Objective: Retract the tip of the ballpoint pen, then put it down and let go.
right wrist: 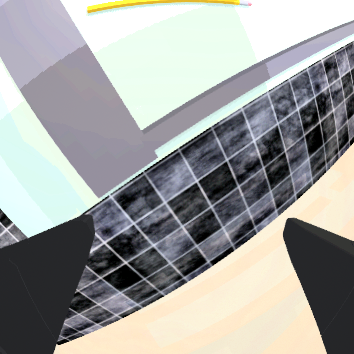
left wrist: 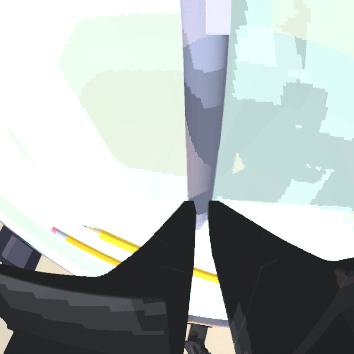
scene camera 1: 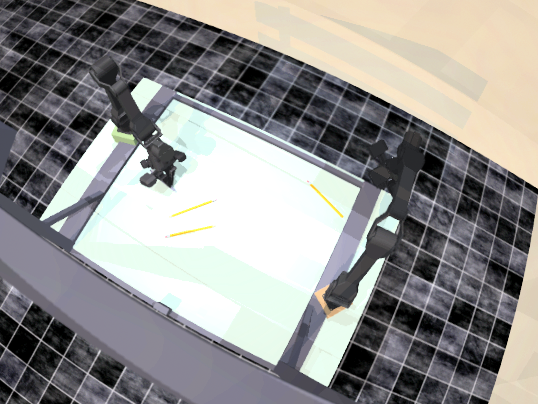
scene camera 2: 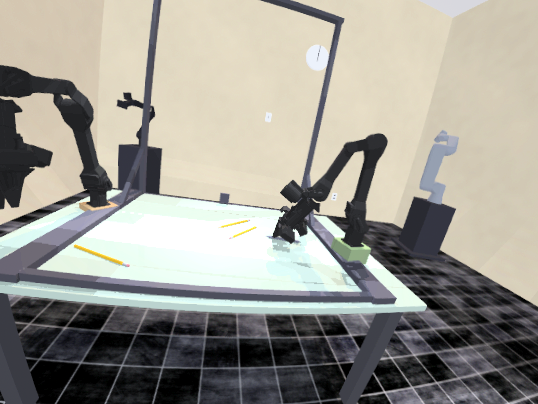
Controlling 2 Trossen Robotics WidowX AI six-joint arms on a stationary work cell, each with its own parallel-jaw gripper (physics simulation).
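Where they show: left gripper, fingertip midpoint: [left wrist: 200, 210] [scene camera 1: 170, 186] [scene camera 2: 273, 236]; right gripper, fingertip midpoint: [right wrist: 192, 228] [scene camera 2: 7, 208]; left arm's base, origin of the base link: [scene camera 1: 127, 126] [scene camera 2: 352, 242]; right arm's base, origin of the base link: [left wrist: 199, 324] [scene camera 1: 334, 298] [scene camera 2: 98, 204].
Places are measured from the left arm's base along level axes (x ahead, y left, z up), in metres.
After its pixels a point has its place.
The ballpoint pen [left wrist: 204, 125] {x 0.203, y -0.153, z -0.054 m} is a grey-lavender shaft. In the left wrist view it runs from the top edge down to the fingertips, where its narrow tip end lies between them. My left gripper [scene camera 1: 171, 186] {x 0.243, y -0.170, z -0.053 m} [scene camera 2: 279, 236] {x 0.243, y -0.170, z -0.053 m} [left wrist: 200, 210] {x 0.243, y -0.170, z -0.053 m} is low over the table and shut on the pen near its tip; the very end is partly hidden by the fingers. In the scene views the arm and fingers mostly hide the pen. My right gripper [scene camera 1: 375, 161] {x 0.939, y 0.031, z 0.094 m} [scene camera 2: 8, 202] {x 0.939, y 0.031, z 0.094 m} [right wrist: 192, 228] {x 0.939, y 0.031, z 0.094 m} is open and empty, out past the table's edge, far from the pen.
Two yellow pencils, one [scene camera 1: 192, 208] {x 0.347, y -0.226, z -0.059 m} [scene camera 2: 243, 232] {x 0.353, y -0.217, z -0.060 m} [left wrist: 120, 241] {x 0.295, y -0.259, z -0.061 m} and another [scene camera 1: 190, 231] {x 0.367, y -0.309, z -0.059 m} [scene camera 2: 235, 224] {x 0.370, y -0.300, z -0.063 m} [left wrist: 90, 248] {x 0.324, y -0.327, z -0.062 m}, lie near the left gripper. A third pencil [scene camera 1: 326, 200] {x 0.806, y -0.061, z -0.058 m} [scene camera 2: 100, 255] {x 0.799, y -0.053, z -0.060 m} [right wrist: 165, 2] {x 0.814, y -0.060, z -0.059 m} lies toward the right arm's side. A dark frame [scene camera 1: 270, 137] {x 0.543, y 0.126, z -0.044 m} [scene camera 2: 200, 291] {x 0.553, y 0.128, z -0.046 m} borders the table top.
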